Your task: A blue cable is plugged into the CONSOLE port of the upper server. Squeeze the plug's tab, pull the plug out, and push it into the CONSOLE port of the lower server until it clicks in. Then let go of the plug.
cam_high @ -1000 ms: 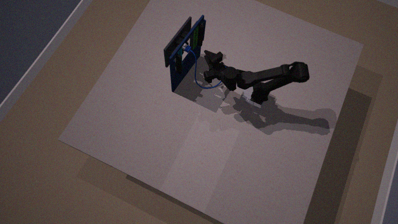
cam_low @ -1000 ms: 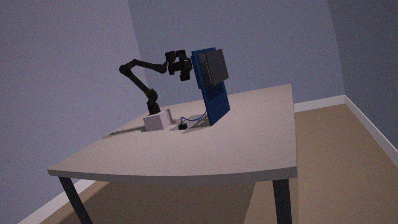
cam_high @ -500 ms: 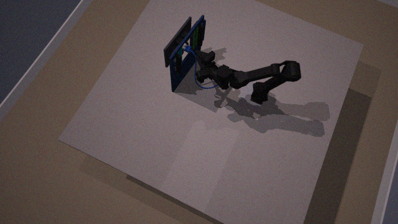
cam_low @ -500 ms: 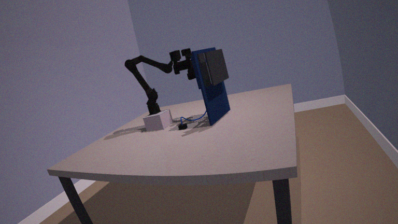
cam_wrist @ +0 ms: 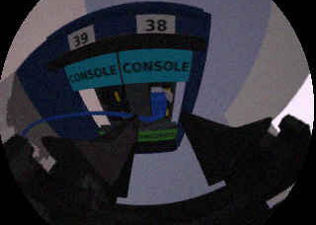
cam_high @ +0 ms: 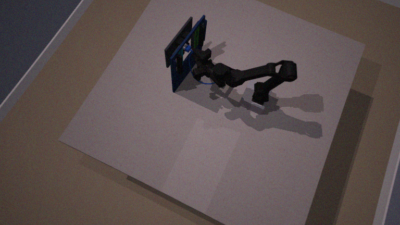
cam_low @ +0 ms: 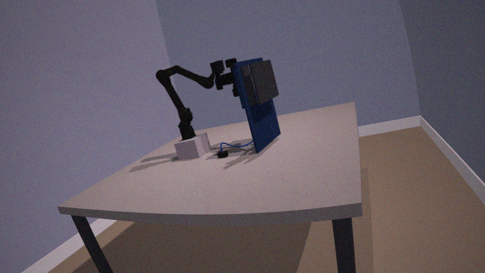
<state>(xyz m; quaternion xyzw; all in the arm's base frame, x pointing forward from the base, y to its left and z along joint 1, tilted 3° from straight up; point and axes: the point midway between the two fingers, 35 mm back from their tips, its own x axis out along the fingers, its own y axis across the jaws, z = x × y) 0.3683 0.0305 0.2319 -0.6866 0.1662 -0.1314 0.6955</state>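
Right now the blue plug is 5 cm ahead of my gripper tip, 1 cm to the right of it and 1 cm above it. From my gripper tip the other things lie so: black block (16 cm behind, 15 cm to the right, 32 cm below).
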